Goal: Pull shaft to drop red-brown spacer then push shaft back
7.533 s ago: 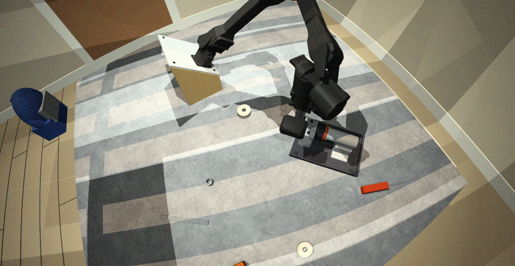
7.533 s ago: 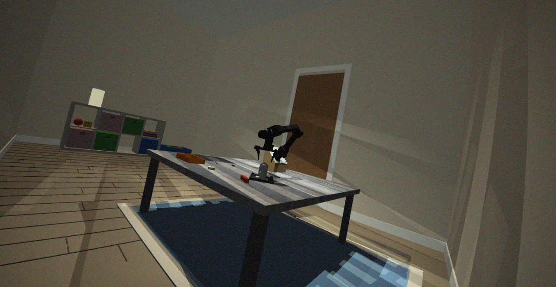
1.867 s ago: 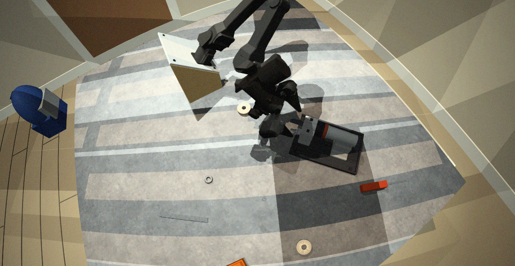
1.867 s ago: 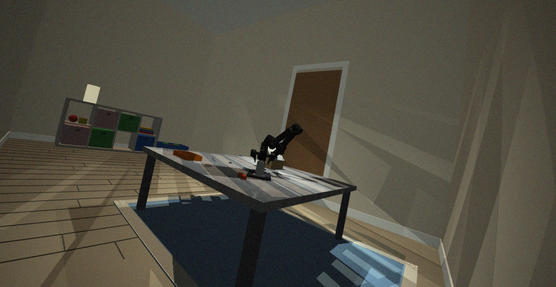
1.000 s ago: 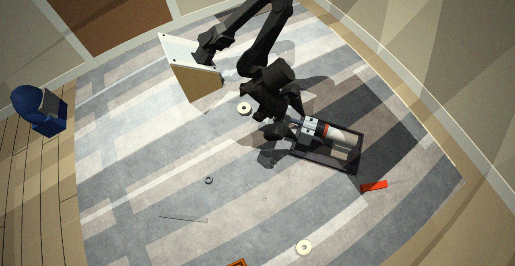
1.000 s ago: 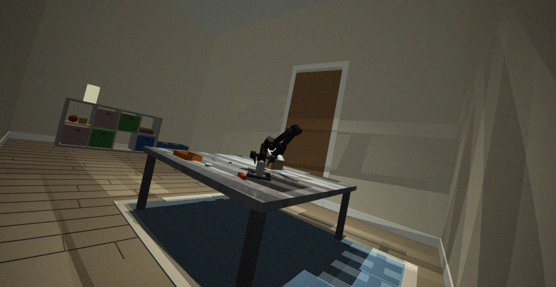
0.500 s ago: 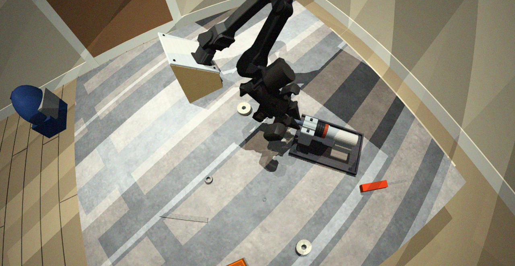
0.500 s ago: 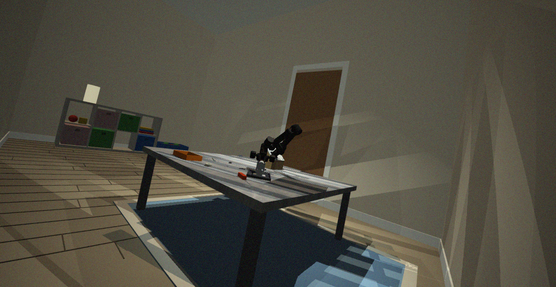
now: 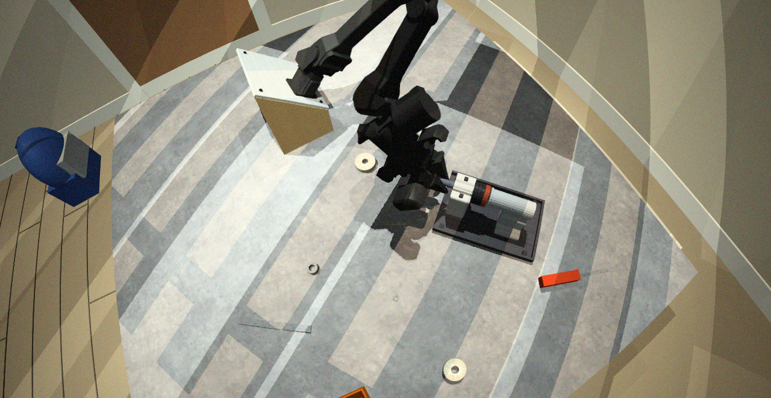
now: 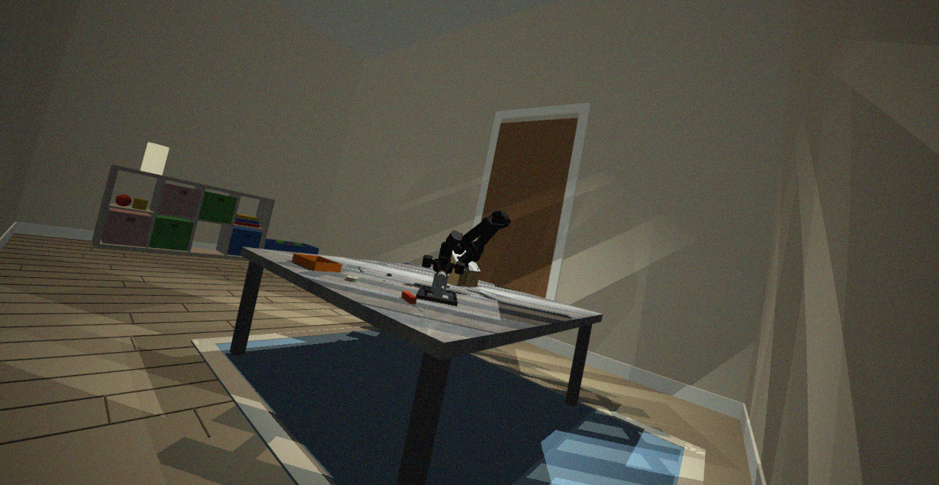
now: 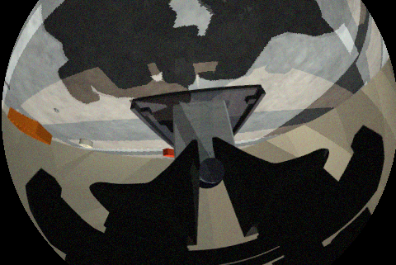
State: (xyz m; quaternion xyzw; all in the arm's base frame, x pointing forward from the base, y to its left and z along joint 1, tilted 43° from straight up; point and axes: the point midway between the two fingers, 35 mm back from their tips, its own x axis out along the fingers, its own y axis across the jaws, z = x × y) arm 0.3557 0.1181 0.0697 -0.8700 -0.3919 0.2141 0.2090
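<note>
Now: the red-brown spacer 6 cm ahead of my gripper tip, 5 cm to the left of it and 2 cm above it. The rest, counted from my gripper tip: blue-grey shaft (3 cm ahead, 2 cm to the left, 2 cm above); fixture (9 cm ahead, 7 cm to the left, 1 cm below); white washer (18 cm behind, 10 cm to the right, 5 cm below).
</note>
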